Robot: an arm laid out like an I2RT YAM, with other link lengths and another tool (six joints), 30 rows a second.
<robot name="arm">
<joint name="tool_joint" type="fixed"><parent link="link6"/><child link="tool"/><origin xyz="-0.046 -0.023 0.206" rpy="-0.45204 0 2.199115"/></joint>
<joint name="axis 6" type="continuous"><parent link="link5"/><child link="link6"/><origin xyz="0.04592 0 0.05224" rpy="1.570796 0 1.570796"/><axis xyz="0 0 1"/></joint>
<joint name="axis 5" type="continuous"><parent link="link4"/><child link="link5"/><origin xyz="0.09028 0.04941 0.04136" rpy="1.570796 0 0"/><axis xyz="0 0 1"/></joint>
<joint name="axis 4" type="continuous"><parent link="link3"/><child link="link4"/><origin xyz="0.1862 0.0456 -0.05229"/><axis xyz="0 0 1"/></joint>
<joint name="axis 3" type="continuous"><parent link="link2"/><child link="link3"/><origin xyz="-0.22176 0 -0.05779" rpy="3.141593 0 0"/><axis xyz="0 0 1"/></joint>
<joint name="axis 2" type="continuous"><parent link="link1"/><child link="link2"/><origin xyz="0.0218 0.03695 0.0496" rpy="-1.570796 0 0"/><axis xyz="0 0 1"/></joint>
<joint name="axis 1" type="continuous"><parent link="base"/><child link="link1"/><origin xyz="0 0 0.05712"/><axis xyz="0 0 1"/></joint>
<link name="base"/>
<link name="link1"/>
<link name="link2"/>
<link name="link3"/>
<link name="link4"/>
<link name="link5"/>
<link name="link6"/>
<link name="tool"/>
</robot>
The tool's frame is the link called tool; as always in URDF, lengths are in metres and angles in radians. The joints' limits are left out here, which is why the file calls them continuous.
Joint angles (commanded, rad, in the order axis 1, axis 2, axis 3, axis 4, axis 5, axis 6), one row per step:
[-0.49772 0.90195 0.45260 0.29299 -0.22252 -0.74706]
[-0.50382 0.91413 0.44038 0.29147 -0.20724 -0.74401]
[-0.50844 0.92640 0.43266 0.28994 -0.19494 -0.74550]
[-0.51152 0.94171 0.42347 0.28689 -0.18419 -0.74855]
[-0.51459 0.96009 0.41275 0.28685 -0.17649 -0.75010]
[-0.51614 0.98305 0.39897 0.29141 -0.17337 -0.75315]
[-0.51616 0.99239 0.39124 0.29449 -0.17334 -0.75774]
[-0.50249 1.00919 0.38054 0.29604 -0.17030 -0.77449]
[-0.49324 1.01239 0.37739 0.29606 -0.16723 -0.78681]
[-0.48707 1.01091 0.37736 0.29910 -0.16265 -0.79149]
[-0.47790 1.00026 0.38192 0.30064 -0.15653 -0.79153]
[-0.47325 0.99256 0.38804 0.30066 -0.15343 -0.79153]
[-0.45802 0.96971 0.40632 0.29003 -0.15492 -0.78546]
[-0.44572 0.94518 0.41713 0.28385 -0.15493 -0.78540]
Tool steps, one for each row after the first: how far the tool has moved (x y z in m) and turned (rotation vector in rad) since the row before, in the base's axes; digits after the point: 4 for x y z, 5 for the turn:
[-0.0017 -0.0059 -0.0113 0.01307 0.02313 -0.02166]
[-0.0013 -0.0047 -0.0092 0.00697 0.02040 -0.01641]
[-0.0016 -0.0035 -0.0116 0.00859 0.02610 -0.01293]
[-0.0017 -0.0026 -0.0124 0.01124 0.02679 -0.01017]
[-0.0017 -0.0007 -0.0141 0.01234 0.02938 -0.00373]
[-0.0010 0.0004 -0.0065 0.00275 0.01362 0.00129]
[-0.0005 0.0052 -0.0118 -0.00326 0.02826 0.01597]
[0.0001 0.0030 -0.0034 -0.00893 0.00970 0.01035]
[0.0008 0.0010 0.0011 -0.00765 -0.00188 0.00337]
[0.0018 0.0014 0.0064 -0.00954 -0.01392 0.00338]
[0.0015 0.0004 0.0057 -0.00718 -0.01187 0.00170]
[0.0035 0.0054 0.0145 -0.00776 -0.02919 0.01495]
[0.0018 0.0045 0.0125 -0.01267 -0.02625 0.01229]

